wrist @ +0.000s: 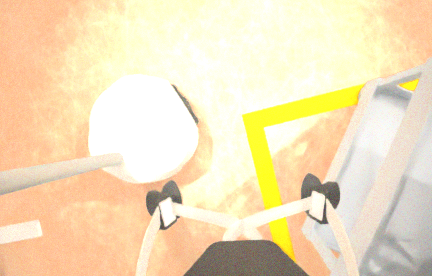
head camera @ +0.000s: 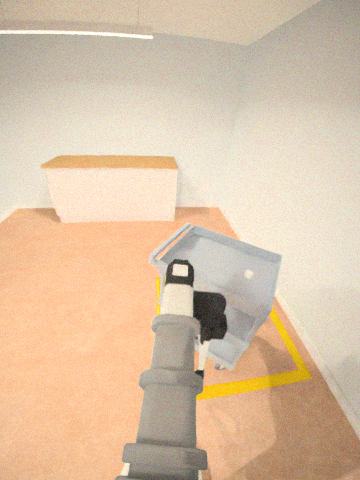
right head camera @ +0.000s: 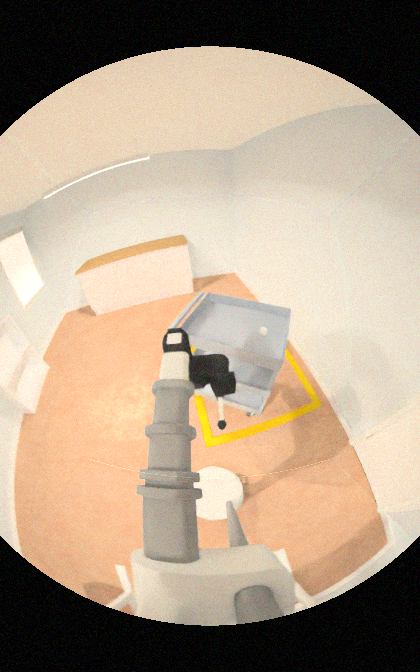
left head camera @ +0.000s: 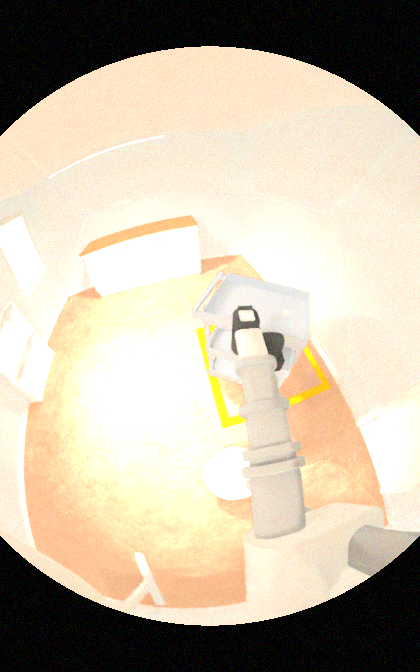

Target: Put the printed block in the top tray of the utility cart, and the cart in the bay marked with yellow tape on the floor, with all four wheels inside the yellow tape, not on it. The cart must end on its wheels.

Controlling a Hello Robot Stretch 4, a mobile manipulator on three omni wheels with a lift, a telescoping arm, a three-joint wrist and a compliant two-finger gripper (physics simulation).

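Observation:
The small white printed block (head camera: 249, 274) (left head camera: 285, 313) (right head camera: 263, 330) lies in the top tray of the grey-blue utility cart (head camera: 235, 240) (left head camera: 270, 285) (right head camera: 250, 303) (wrist: 392, 165). The cart is upright and turned at an angle to the yellow tape (head camera: 250, 385) (left head camera: 217, 390) (right head camera: 265, 423) (wrist: 302, 105). One near wheel shows inside the tape; the other wheels are hidden, so I cannot tell where they stand. My gripper (wrist: 240, 192) is open and empty, pointing down in front of the cart, its fingertips apart above the floor and the near tape line. My arm hides part of the cart's left side.
My round white base (left head camera: 225, 472) (right head camera: 218, 492) (wrist: 142, 130) stands on the floor outside the near tape corner. A wall (head camera: 320, 215) runs close along the right side of the bay. A white cabinet with a wooden top (head camera: 112, 162) (left head camera: 145, 234) (right head camera: 137, 252) stands at the back left.

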